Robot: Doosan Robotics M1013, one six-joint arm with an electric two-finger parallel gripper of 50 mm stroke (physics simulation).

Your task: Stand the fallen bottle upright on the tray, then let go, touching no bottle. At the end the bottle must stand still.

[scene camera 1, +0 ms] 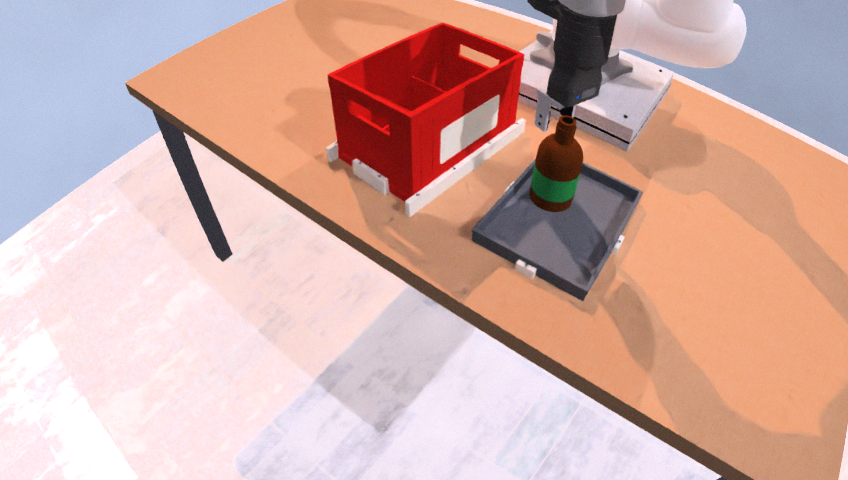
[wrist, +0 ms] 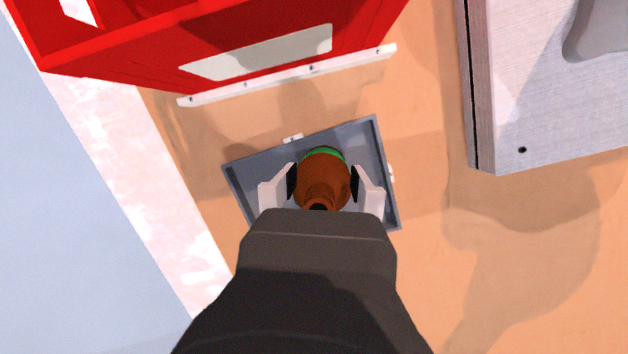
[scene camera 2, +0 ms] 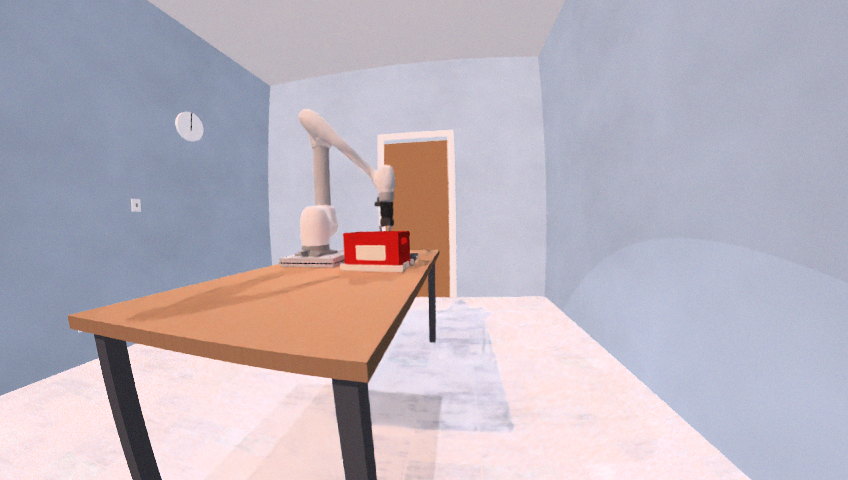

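Where they show: gripper, between the fingertips: (scene camera 1: 553, 122) (wrist: 323, 175); arm's base, origin of its link: (scene camera 2: 316, 254).
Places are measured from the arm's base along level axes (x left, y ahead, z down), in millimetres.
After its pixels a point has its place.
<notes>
The brown bottle (scene camera 1: 558, 157) @(x 217, y 391, z -61 mm) (wrist: 322, 175) @(x 182, y 360, z -71 mm) with a green label stands on its base in the grey tray (scene camera 1: 595, 196) @(x 254, y 302, z 45 mm) (wrist: 250, 175) @(x 208, y 492, z 45 mm), but its axis leans to the right in scene camera 1's view. In the wrist view its label shows at the far side, and its mouth reaches the edge of the gripper body. My gripper (scene camera 1: 554, 118) @(x 176, y 358, z -88 mm) (scene camera 2: 385, 228) @(x 176, y 358, z -88 mm) (wrist: 323, 175) @(x 176, y 358, z -88 mm) is open, one finger on each side of the bottle. Whether a finger touches it is too close to tell. In scene camera 2's view the crate hides the bottle.
A red crate (scene camera 1: 371, 139) @(x -14, y 562, z -40 mm) (scene camera 2: 363, 237) @(x -129, y 406, z -105 mm) (wrist: 150, 70) @(x 70, y 506, z -80 mm) stands beside the tray, with white strips (scene camera 1: 470, 166) @(x 72, y 425, z 37 mm) (wrist: 280, 77) @(x 67, y 412, z 20 mm) along its base. The robot's base plate (scene camera 1: 636, 107) @(x 180, y 58, z -3 mm) (scene camera 2: 309, 259) @(x -129, y 68, z 9 mm) (wrist: 560, 105) @(x 135, y 78, z -2 mm) lies on the other side of the tray. Small white clips (scene camera 1: 526, 268) @(x 280, y 515, z 36 mm) (wrist: 293, 138) @(x 151, y 407, z 35 mm) sit at the tray's edges.
</notes>
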